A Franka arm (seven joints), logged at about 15 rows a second.
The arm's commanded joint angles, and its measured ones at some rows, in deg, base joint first. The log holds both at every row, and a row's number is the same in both.
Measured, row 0:
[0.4, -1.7, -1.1, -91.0, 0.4, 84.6, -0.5]
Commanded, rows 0 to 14:
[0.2, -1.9, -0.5, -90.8, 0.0, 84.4, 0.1]
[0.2, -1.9, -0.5, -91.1, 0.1, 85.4, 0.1]
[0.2, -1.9, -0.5, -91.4, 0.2, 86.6, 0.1]
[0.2, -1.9, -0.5, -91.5, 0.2, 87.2, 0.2]
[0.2, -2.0, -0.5, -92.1, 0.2, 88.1, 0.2]
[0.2, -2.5, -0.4, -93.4, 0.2, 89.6, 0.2]
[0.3, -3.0, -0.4, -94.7, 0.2, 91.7, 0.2]
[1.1, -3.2, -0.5, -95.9, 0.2, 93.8, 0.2]
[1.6, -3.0, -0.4, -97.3, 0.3, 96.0, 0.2]
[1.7, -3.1, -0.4, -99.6, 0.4, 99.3, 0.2]
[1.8, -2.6, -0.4, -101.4, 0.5, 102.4, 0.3]
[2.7, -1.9, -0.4, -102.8, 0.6, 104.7, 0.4]
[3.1, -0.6, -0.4, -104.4, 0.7, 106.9, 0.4]
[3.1, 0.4, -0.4, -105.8, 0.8, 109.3, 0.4]
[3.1, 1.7, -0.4, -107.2, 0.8, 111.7, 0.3]
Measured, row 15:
[3.4, 0.2, -0.7, -103.9, 0.5, 107.2, -0.5]
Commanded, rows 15 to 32:
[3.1, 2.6, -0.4, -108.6, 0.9, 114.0, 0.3]
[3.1, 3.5, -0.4, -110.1, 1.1, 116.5, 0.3]
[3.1, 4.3, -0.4, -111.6, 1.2, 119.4, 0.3]
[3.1, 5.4, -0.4, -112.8, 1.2, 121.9, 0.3]
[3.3, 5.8, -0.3, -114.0, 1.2, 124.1, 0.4]
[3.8, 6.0, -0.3, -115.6, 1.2, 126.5, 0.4]
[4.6, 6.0, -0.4, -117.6, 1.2, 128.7, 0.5]
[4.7, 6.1, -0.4, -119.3, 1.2, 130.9, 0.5]
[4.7, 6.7, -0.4, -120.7, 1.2, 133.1, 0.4]
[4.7, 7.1, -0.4, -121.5, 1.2, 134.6, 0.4]
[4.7, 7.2, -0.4, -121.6, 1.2, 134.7, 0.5]
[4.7, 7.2, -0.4, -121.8, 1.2, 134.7, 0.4]
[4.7, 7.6, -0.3, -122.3, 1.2, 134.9, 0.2]
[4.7, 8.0, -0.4, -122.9, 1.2, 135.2, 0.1]
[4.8, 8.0, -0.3, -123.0, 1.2, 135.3, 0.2]
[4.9, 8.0, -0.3, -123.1, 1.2, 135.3, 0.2]
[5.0, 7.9, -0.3, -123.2, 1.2, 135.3, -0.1]
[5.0, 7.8, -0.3, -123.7, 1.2, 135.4, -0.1]
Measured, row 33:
[5.1, 8.3, -0.6, -122.3, 0.8, 133.8, -0.4]
